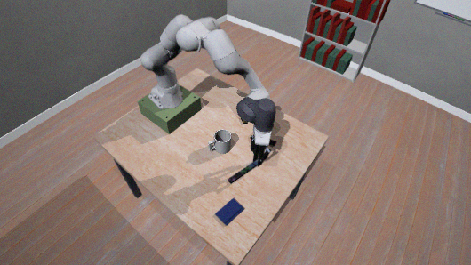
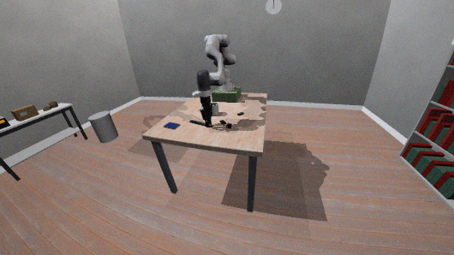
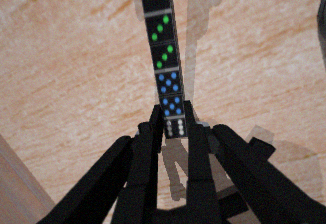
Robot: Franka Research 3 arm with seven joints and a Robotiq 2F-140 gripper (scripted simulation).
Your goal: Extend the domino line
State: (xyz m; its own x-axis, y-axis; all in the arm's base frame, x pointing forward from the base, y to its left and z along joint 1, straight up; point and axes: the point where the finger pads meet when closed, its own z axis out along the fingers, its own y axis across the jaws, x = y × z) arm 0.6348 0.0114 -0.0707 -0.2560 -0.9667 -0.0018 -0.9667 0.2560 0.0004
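The black domino lies 30 mm below my hand. Round my hand: blue book 310 mm to the right, 50 mm ahead, 30 mm below; grey mug 220 mm behind, 30 mm to the right, 10 mm above.
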